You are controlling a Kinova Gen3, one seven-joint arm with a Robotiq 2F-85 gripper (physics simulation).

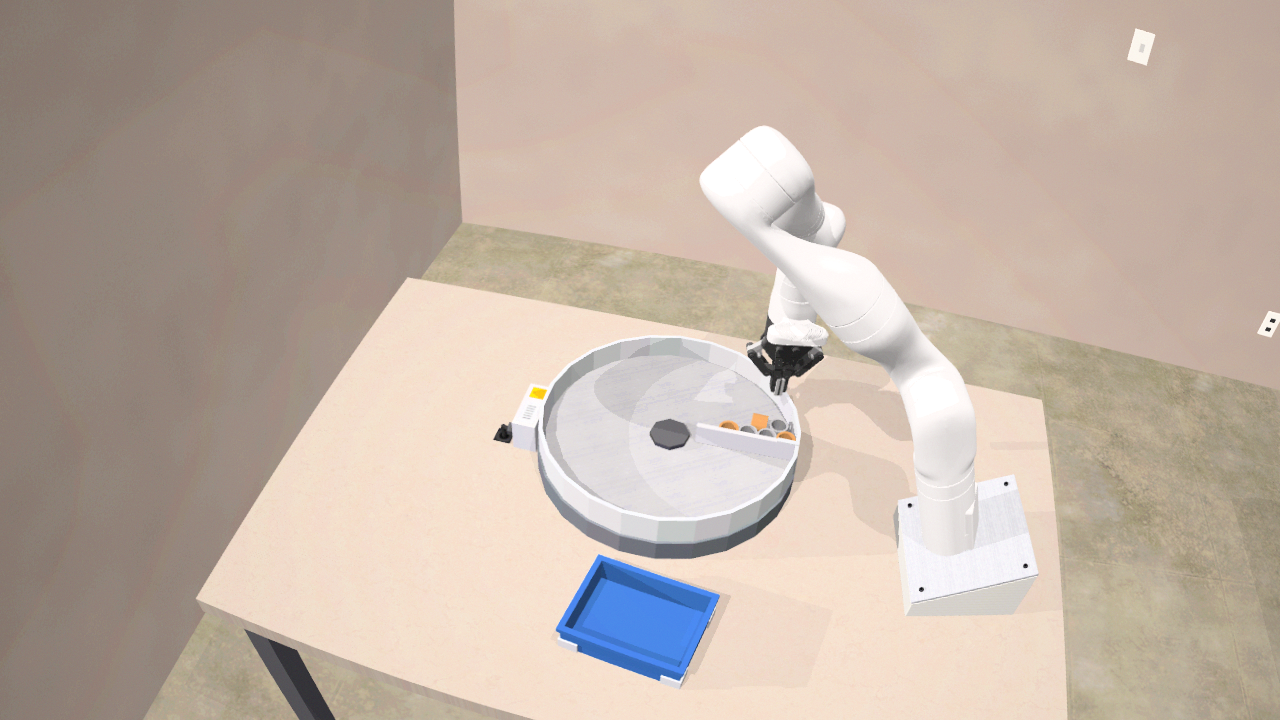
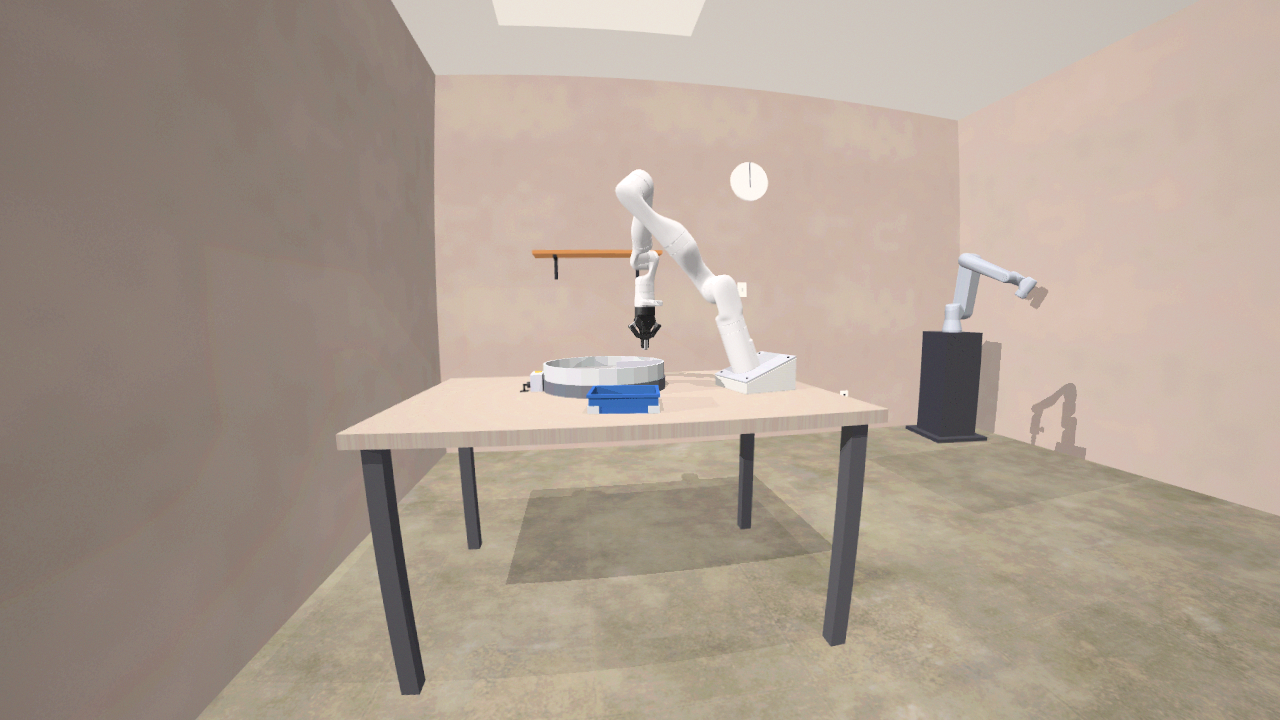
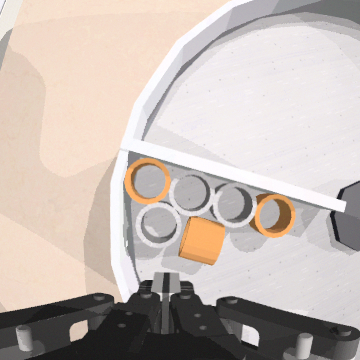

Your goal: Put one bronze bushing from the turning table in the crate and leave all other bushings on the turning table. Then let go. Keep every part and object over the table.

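Frame: origin at the arm's base, x ahead, y left, z up, level; metres.
Seen in the pictures: gripper, fingertip midpoint: [image 1: 776, 392] [image 2: 644, 349] [image 3: 166, 288]; arm's base, link origin: [image 1: 949, 532] [image 2: 745, 367].
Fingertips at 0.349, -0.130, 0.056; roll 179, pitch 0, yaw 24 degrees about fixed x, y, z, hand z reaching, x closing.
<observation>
Pixels of each thing's middle, then the offset from my fingertips to it, as dx, dy, dz. "pt": a spot on its surface instead.
- third bushing, body centre: [image 3: 200, 239] [image 1: 759, 424] +0.015, +0.026, -0.055
- blue crate, body centre: [image 1: 638, 621] [image 2: 624, 398] +0.050, +0.440, -0.099
- white divider, surface spot: [image 3: 240, 176] [image 1: 749, 434] pt +0.017, +0.078, -0.033
- dark hub, body centre: [image 1: 669, 434] +0.143, +0.100, -0.067
- white box with a yellow top, surface spot: [image 1: 529, 416] pt +0.365, +0.165, -0.066
Three orange bronze bushings lie on the turning table [image 1: 608, 465] [image 2: 604, 374] [image 3: 280, 90]. One bushing [image 1: 785, 437] [image 3: 128, 181] stands upright in the corner of rim and divider, another bushing [image 1: 729, 425] [image 3: 291, 216] stands upright near the divider's inner end, and the third bushing [image 1: 759, 420] [image 3: 202, 241] lies on its side, apart from the divider. Three grey bushings [image 3: 173, 194] [image 3: 217, 206] [image 3: 140, 225] stand upright among them. My gripper [image 1: 779, 388] [image 2: 645, 346] [image 3: 166, 288] is shut and empty, above the table's rim area, near the sideways bushing. The blue crate [image 1: 640, 617] [image 2: 623, 402] is empty.
A white divider [image 1: 742, 439] [image 3: 240, 176] runs from the rim to near the dark hub [image 1: 669, 434] [image 3: 350, 215]. A raised rim surrounds the turning table. A white box with a yellow top [image 1: 529, 416] stands at its left. The arm's base [image 1: 966, 582] stands right.
</observation>
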